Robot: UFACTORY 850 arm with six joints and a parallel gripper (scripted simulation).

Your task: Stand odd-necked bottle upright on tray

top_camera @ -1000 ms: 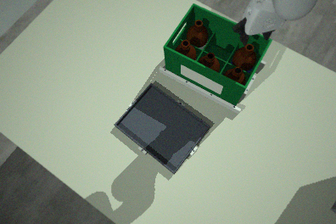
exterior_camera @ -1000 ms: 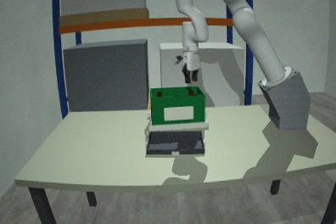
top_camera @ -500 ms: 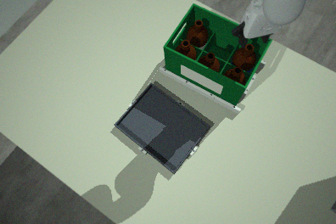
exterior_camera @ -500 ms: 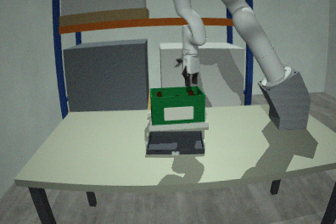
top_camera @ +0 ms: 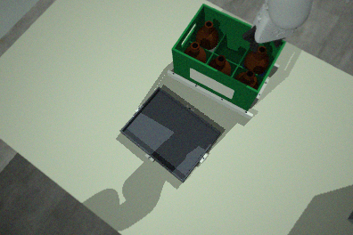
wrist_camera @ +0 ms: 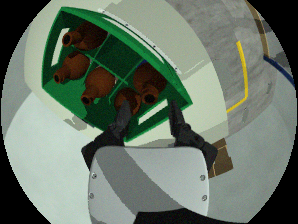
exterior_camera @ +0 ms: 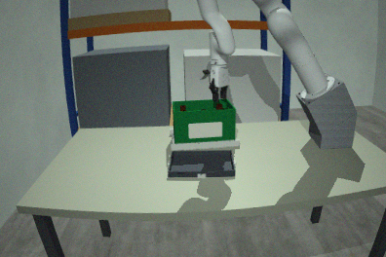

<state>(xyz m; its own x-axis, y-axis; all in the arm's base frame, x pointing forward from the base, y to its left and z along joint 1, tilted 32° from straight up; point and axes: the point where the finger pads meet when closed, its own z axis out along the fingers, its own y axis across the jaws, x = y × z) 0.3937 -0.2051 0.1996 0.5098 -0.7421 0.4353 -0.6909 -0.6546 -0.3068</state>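
The green crate is 12 cm below my hand, 9 cm ahead of it and 3 cm to the left of it. From my hand the other things lie so: dark grey tray (29 cm to the left, 19 cm below, 17 cm ahead).
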